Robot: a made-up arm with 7 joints.
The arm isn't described. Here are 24 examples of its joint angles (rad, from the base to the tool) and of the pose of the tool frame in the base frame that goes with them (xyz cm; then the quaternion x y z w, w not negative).
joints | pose
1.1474 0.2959 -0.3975 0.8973 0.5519 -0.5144 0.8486 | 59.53 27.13 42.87 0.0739 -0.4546 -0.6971 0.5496
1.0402 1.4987 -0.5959 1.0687 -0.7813 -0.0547 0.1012 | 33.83 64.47 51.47 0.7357 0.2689 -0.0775 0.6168
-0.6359 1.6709 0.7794 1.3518 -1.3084 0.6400 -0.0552 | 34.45 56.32 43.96 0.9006 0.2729 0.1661 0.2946
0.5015 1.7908 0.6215 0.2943 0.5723 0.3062 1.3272 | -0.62 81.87 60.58 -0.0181 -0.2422 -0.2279 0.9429
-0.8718 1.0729 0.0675 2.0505 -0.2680 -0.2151 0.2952 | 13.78 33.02 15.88 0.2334 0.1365 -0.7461 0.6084
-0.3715 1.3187 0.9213 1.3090 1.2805 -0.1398 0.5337 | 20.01 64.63 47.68 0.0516 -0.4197 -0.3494 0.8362
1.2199 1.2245 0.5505 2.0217 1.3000 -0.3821 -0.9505 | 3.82 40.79 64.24 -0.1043 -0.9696 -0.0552 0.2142
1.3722 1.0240 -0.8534 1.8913 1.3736 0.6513 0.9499 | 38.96 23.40 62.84 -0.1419 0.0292 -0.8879 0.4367
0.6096 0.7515 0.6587 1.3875 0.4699 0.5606 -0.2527 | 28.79 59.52 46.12 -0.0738 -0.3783 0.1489 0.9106
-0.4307 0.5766 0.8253 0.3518 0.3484 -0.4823 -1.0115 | -14.65 56.59 -4.31 0.2833 0.0826 0.6378 0.7114
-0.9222 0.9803 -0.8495 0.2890 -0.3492 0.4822 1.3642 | -30.53 69.58 8.19 0.2938 -0.9526 -0.0250 0.0749
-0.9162 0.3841 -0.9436 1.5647 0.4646 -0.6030 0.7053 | -16.55 8.22 0.85 -0.6268 -0.0135 -0.6113 0.4829
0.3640 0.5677 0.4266 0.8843 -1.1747 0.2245 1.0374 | 39.32 55.50 10.68 0.0618 0.5089 -0.3018 0.8039
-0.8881 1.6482 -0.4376 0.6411 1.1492 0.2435 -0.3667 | 11.83 77.62 24.67 0.3458 0.5469 0.1612 0.7452
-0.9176 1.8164 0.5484 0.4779 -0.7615 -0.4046 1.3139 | 21.50 77.75 42.66 0.0967 0.9126 -0.2681 0.2932
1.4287 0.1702 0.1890 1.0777 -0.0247 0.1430 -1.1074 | 49.05 32.35 63.60 -0.0795 -0.5738 0.3470 0.7376
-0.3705 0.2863 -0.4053 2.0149 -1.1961 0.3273 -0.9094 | 18.96 10.68 12.53 0.5515 -0.2833 -0.1220 0.7751
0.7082 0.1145 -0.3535 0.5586 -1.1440 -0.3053 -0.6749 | 50.84 21.18 6.27 0.5314 -0.1948 -0.3657 0.7389
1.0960 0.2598 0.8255 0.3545 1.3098 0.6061 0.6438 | 58.44 45.90 16.89 -0.7591 -0.5536 -0.2111 0.2696
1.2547 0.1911 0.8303 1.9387 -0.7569 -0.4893 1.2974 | 23.10 43.62 56.81 0.6047 -0.2909 -0.1989 0.7143
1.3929 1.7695 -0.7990 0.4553 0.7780 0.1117 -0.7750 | 3.79 79.80 55.85 0.2768 -0.1916 0.6514 0.6800
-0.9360 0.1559 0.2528 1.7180 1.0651 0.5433 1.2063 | 2.52 35.33 1.23 -0.7732 -0.1178 -0.3394 0.5225
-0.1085 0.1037 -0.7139 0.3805 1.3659 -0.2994 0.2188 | 5.60 22.48 -21.40 -0.5084 0.1705 -0.0166 0.8439
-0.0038 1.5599 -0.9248 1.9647 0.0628 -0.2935 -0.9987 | 20.30 37.69 16.46 0.3387 -0.1666 -0.4533 0.8075
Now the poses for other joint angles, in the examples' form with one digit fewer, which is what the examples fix.
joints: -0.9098 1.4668 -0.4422 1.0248 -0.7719 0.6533 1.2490
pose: 0.8 68.1 5.7 0.093 0.984 -0.131 0.075
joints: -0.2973 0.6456 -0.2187 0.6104 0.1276 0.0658 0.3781
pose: 6.2 52.1 -11.3 -0.142 0.507 -0.257 0.810
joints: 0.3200 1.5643 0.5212 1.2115 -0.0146 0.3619 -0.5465
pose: 23.0 60.0 61.9 0.566 -0.211 0.345 0.718
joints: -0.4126 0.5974 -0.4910 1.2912 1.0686 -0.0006 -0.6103
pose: 12.2 32.5 -6.8 -0.242 0.244 0.047 0.938
